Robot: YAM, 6 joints.
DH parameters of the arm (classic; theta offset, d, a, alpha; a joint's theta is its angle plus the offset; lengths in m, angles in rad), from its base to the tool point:
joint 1: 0 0.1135 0.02 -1.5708
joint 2: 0 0 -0.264 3.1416
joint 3: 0.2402 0 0.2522 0
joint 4: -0.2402 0 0.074 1.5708
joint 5: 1.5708 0 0 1.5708
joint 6: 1.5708 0.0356 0 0
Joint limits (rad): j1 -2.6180..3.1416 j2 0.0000..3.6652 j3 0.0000..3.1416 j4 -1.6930..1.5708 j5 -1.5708..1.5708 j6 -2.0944..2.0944
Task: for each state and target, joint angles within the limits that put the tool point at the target. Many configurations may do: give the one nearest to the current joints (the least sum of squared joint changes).
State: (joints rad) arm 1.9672 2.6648 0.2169 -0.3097 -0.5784 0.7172
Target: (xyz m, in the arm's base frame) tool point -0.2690 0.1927 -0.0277
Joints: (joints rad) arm 2.4577 2.3505 0.9907 -0.0681 -0.6174 0.7172
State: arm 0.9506 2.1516 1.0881 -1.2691 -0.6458 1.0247
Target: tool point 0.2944 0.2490 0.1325
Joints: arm 0.6473 2.1597 1.5171 -1.0619 -0.6339 1.0247
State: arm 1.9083 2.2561 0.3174 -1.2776 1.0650 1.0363
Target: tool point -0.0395 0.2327 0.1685
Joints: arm 1.8775 1.7349 0.9539 -1.3322 1.1580 1.0363
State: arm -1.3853 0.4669 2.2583 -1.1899 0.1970 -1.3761
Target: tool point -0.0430 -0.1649 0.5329
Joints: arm -1.7716 1.2209 1.9656 -1.1103 0.2629 -1.3761
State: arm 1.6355 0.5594 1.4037 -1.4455 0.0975 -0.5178
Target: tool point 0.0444 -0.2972 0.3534
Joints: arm 1.7051 0.0000 2.0034 -1.6027 0.1180 -0.5178
